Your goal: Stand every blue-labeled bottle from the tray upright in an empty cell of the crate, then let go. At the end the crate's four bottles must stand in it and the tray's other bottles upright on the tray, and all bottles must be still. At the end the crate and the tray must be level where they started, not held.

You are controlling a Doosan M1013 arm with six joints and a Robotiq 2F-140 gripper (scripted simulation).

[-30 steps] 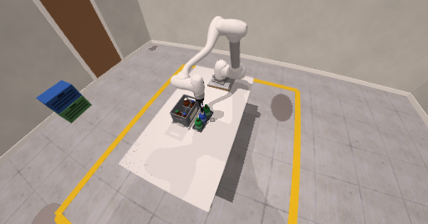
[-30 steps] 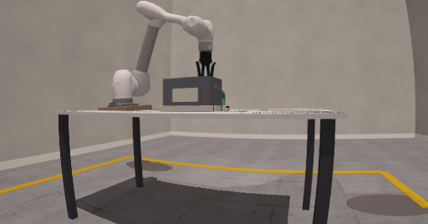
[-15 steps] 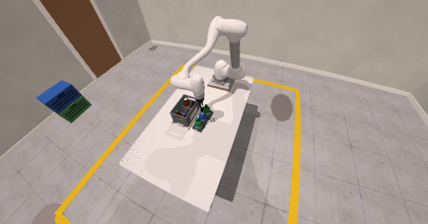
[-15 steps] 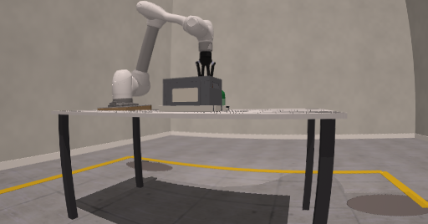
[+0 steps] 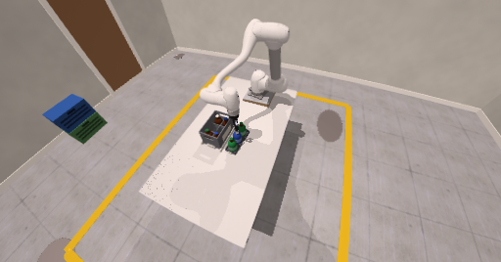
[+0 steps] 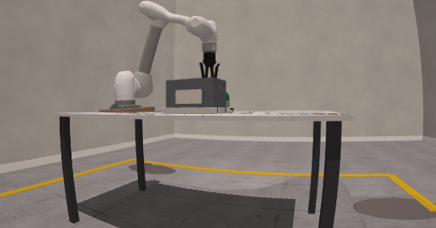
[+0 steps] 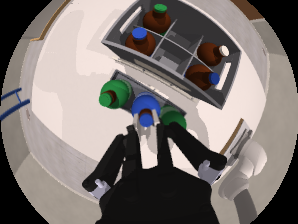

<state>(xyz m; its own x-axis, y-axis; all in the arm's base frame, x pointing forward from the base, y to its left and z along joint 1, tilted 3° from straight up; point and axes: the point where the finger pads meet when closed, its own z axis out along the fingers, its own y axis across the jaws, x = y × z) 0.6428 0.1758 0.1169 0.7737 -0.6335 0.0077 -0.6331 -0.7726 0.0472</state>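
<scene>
My gripper is now 9 cm above the blue-labeled bottle. Round my hand: grey crate (4 cm ahead, 19 cm to the right, 9 cm below); then tray (16 cm below); then green bottle (9 cm ahead, 1 cm to the left, 9 cm below).
</scene>
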